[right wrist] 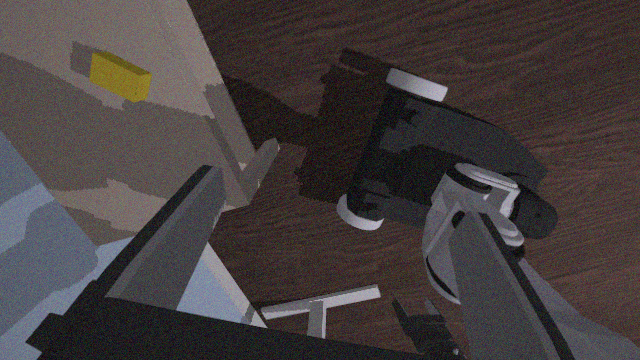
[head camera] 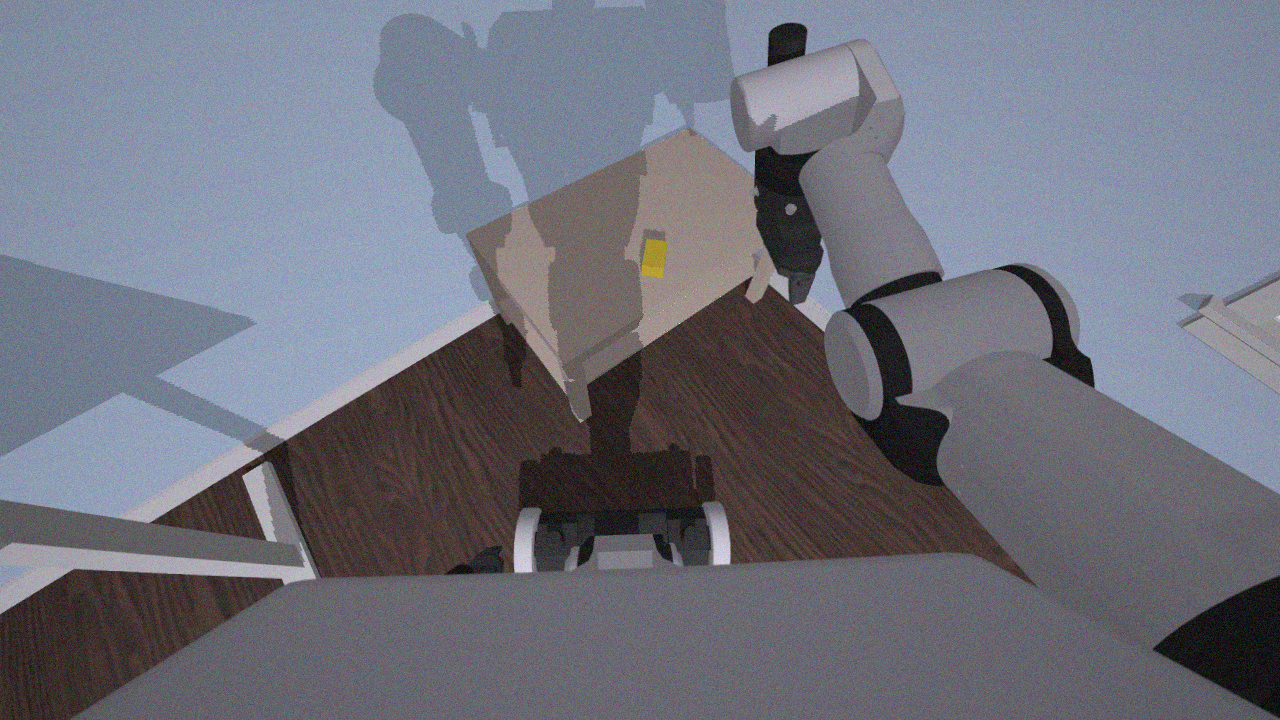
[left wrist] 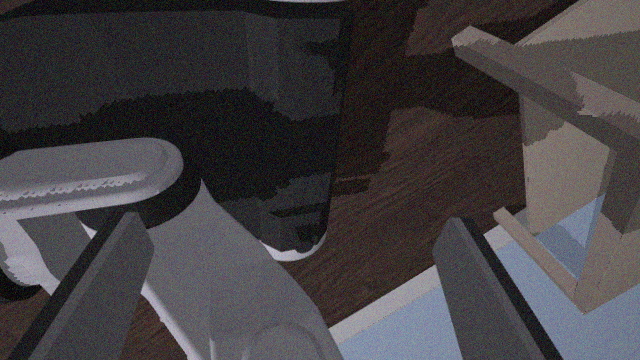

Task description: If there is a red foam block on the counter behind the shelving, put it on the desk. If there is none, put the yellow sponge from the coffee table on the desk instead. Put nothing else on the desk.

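Frame: origin at the robot's base, x back, y right, z up, level; millimetres.
Seen in the pictures: left gripper, fingertip midpoint: (right wrist: 411, 300) (left wrist: 298, 233); right gripper, fingertip midpoint: (right wrist: 340, 205) (head camera: 783, 272).
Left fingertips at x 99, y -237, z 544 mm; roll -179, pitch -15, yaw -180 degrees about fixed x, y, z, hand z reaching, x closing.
A point is followed by its place in that frame.
A yellow sponge (head camera: 654, 257) @(x -707, y 103, z 496 mm) (right wrist: 120, 77) @(x -708, y 112, z 496 mm) lies on the beige coffee table (head camera: 707, 197) @(x -1000, y 296, z 451 mm) (right wrist: 165, 30) @(x -654, y 220, z 432 mm) (left wrist: 560, 170) @(x -835, y 199, z 151 mm), on the right part of its top in the head view. My right gripper (head camera: 799, 288) @(x -273, y 234, z 961 mm) (right wrist: 340, 205) @(x -273, y 234, z 961 mm) is open and empty, apart from the sponge, at the table's right side in the head view. My left gripper (left wrist: 298, 233) @(x 99, y -237, z 544 mm) (right wrist: 411, 300) @(x 99, y -237, z 544 mm) is open and empty, beside my base and apart from the table. No red foam block, counter or shelving shows. I cannot tell whether the white-legged furniture at the left is the desk.
White legs and a rail (head camera: 152, 546) @(x 24, y -945, z 496 mm) (right wrist: 320, 301) of a piece of furniture stand left of my base. Blue walls with a white baseboard (head camera: 358, 383) @(x -534, y -899, z 65 mm) meet behind the coffee table. A window frame (head camera: 1239, 338) @(x -235, y 1172, z 816 mm) shows at the right. My base (right wrist: 425, 145) @(x 96, y 94, z 169 mm) stands on the dark wood floor (head camera: 402, 465) @(x -263, y -721, z 1 mm).
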